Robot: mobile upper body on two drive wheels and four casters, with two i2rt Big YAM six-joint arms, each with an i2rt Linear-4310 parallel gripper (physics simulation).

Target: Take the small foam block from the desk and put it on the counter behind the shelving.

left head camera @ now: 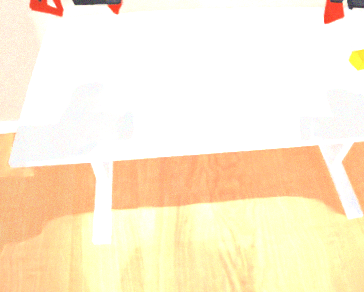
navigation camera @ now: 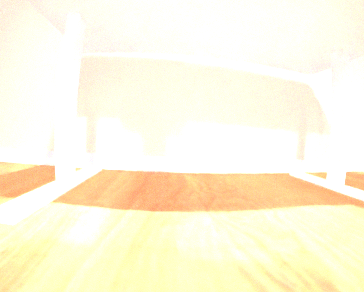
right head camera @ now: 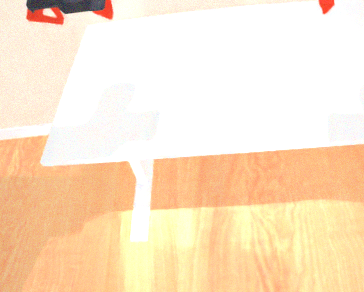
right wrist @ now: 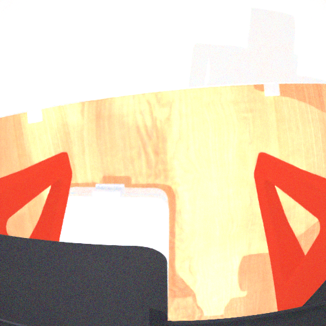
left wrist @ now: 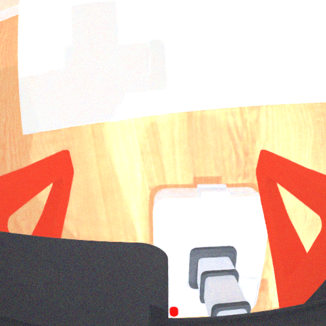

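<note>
A small yellow block, likely the foam block, lies on the white desk, cut off by the left head view's right edge. My left gripper is open and empty, over the desk's far left part in the head views. My right gripper is open and empty; one red finger shows at the top right of each head view, beyond the block in the left head view. The counter and shelving do not show.
White desk legs stand on the wood floor. My white base stands on the near side of the desk's front edge. A pale wall rises beyond the desk's left side.
</note>
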